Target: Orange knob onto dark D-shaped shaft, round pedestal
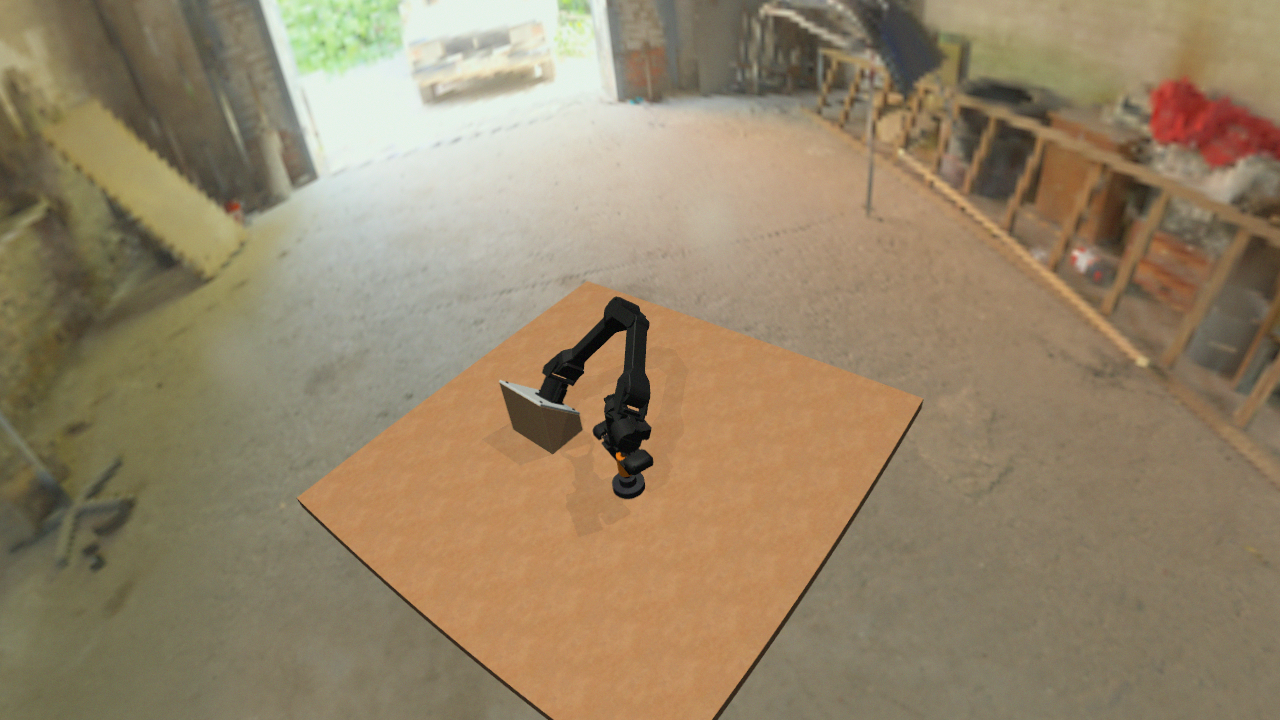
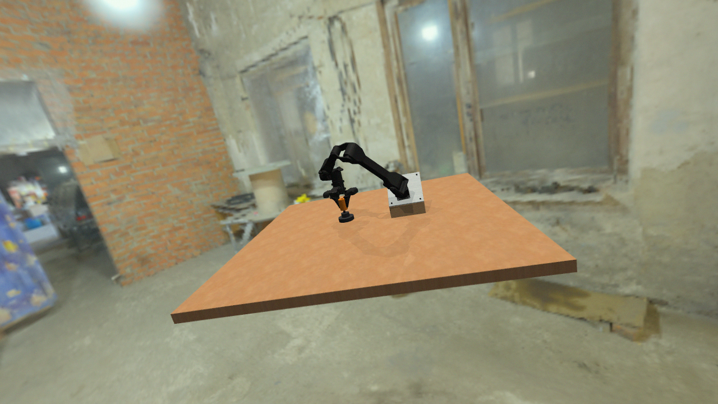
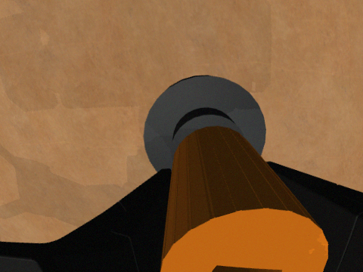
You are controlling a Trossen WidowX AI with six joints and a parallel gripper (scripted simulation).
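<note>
Now: gripper tip 20 mm below the orange knob. Also, from my gripper tip: pedestal 40 mm below.
</note>
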